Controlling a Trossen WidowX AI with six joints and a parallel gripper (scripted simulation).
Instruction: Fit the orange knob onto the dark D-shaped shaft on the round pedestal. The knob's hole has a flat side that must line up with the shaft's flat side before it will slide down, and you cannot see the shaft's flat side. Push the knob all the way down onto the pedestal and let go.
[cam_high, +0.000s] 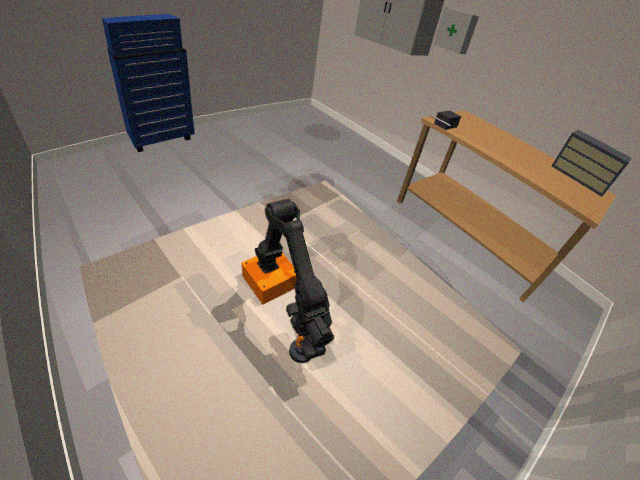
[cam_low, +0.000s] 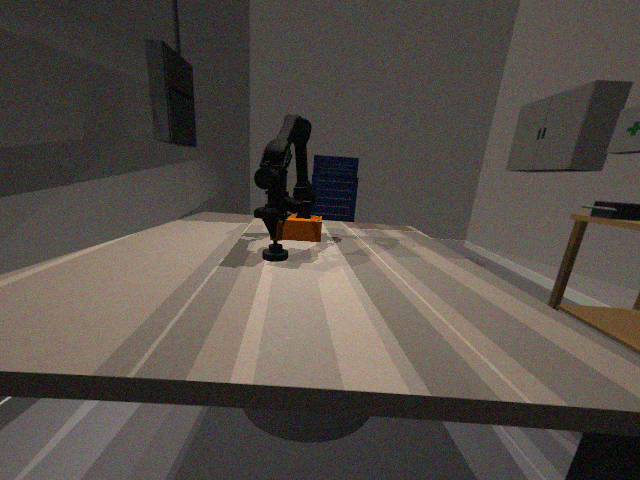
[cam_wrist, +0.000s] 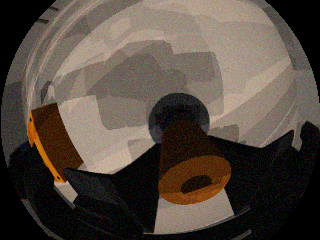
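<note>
The knob lies 20 mm above my gripper tip. The rest, counted from my gripper tip: dark round pedestal: 40 mm below.
</note>
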